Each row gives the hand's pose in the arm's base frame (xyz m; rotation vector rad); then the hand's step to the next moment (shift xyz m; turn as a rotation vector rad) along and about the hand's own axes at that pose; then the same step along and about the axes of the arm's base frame.
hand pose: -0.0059 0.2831 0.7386 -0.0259 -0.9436 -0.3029
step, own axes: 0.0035 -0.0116 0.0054 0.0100 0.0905 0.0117
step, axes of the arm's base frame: -0.0055 -0.0111 0.0047 0.0204 0.0860 0.0248
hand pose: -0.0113 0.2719 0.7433 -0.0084 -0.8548 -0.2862
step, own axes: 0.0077 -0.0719 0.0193 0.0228 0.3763 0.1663
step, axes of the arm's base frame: -0.0277 -0.0687 0.0108 -0.0144 0.3765 0.1668
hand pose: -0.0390 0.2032 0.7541 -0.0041 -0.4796 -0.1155
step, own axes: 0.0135 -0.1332 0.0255 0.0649 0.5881 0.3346
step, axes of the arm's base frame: -0.0147 -0.1330 0.0258 -0.0310 0.5875 0.3404
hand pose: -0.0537 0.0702 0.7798 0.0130 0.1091 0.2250
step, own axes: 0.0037 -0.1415 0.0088 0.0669 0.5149 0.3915
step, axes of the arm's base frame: 0.0360 -0.1371 0.0048 -0.0066 0.5166 0.3949
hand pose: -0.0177 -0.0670 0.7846 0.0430 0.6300 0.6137
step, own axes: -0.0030 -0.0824 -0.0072 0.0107 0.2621 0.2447
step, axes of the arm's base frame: 0.0373 -0.0705 -0.0223 0.0073 0.2566 0.2506
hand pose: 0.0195 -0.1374 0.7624 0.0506 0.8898 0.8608
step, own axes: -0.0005 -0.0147 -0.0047 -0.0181 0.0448 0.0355
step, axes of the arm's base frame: 0.0059 -0.0116 -0.0082 -0.0097 0.0285 0.0519
